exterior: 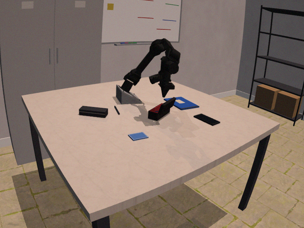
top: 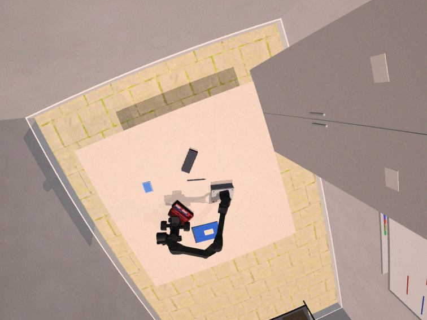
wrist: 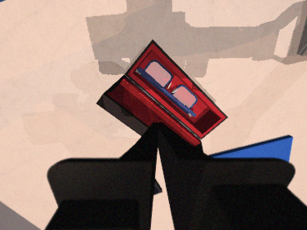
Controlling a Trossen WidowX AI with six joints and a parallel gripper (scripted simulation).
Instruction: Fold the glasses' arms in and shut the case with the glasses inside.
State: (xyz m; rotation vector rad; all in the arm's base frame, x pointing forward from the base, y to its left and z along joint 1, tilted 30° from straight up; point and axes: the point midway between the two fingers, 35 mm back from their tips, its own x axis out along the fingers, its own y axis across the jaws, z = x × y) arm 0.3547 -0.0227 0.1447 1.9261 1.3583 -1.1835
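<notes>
The black lid lies 90 mm below my hand and 30 mm to the left of it. From my hand the other things lie so: glasses case: 110 mm below, 20 mm to the left, 20 mm behind; small blue card: 240 mm to the right, 150 mm below, 140 mm ahead; black box: 340 mm to the right, 200 mm behind, 140 mm below.
</notes>
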